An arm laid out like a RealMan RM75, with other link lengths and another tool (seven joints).
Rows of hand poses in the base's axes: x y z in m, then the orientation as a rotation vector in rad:
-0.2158 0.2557 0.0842 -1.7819 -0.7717 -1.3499
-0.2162 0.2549 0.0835 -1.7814 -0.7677 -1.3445
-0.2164 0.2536 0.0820 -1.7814 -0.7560 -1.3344
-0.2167 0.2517 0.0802 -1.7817 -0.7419 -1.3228
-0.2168 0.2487 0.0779 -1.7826 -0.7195 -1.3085
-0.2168 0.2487 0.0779 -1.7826 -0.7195 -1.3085
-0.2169 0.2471 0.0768 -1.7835 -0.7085 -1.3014
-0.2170 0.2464 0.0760 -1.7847 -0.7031 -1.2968
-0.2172 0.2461 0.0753 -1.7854 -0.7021 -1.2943
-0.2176 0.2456 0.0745 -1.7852 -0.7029 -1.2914
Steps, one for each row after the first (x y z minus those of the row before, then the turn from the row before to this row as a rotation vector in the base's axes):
-0.0004 -0.0008 -0.0007 0.0030 0.0050 0.0014
-0.0002 -0.0013 -0.0015 0.0075 0.0112 0.0004
-0.0003 -0.0019 -0.0018 0.0087 0.0132 0.0000
-0.0001 -0.0030 -0.0023 0.0132 0.0183 -0.0026
0.0000 0.0000 0.0000 0.0000 0.0000 0.0000
-0.0001 -0.0016 -0.0011 0.0061 0.0092 -0.0015
-0.0001 -0.0007 -0.0008 0.0025 0.0055 -0.0006
-0.0002 -0.0003 -0.0007 0.0002 0.0022 0.0005
-0.0004 -0.0005 -0.0008 -0.0001 0.0016 0.0020

